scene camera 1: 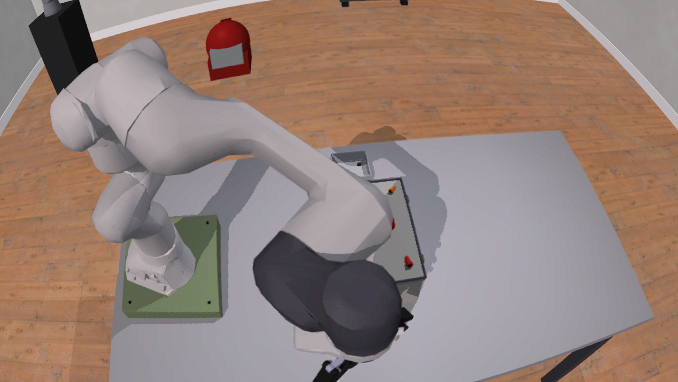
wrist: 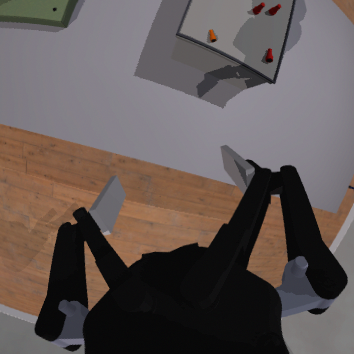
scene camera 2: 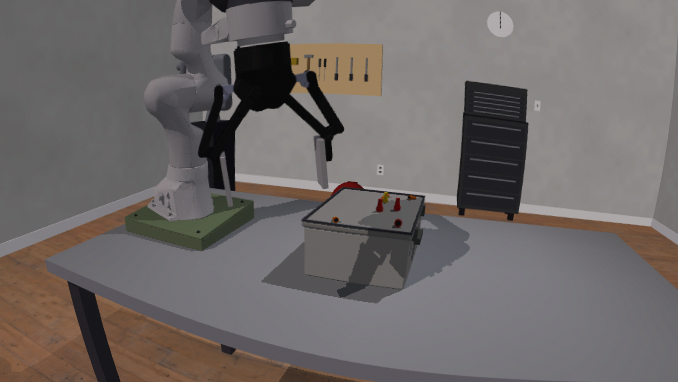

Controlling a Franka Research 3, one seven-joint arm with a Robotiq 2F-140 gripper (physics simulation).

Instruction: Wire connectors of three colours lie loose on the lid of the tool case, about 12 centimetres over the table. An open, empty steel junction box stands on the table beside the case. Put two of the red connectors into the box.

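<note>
Three red connectors lie or stand on the case lid (scene camera 1: 400, 245) (scene camera 2: 340, 205) (wrist: 225, 17): one near the front right corner (scene camera 1: 408, 261) (scene camera 2: 397, 223) (wrist: 269, 55), and two close together, one left (scene camera 2: 380, 205) (wrist: 258, 8), one right (scene camera 2: 397, 204) (wrist: 275, 9). An orange connector (scene camera 2: 335, 219) (wrist: 212, 35) lies near the front edge, another (scene camera 1: 391, 190) (scene camera 2: 411, 197) at the back; a yellow one (scene camera 2: 385, 197) is behind the red pair. The steel junction box (scene camera 1: 350, 157) is partly hidden by the arm; no connector shows inside. My gripper (scene camera 2: 276, 195) (wrist: 170, 171) is open and empty, in front of the case and above its lid.
The arm covers much of the lid in scene camera 1. The green base plate (scene camera 1: 210, 260) (scene camera 2: 227, 223) (wrist: 40, 16) is left of the case. The grey table (scene camera 1: 505, 225) (scene camera 2: 500, 300) (wrist: 75, 95) extends to the right. A red welding helmet (scene camera 1: 228, 45) is on the floor behind.
</note>
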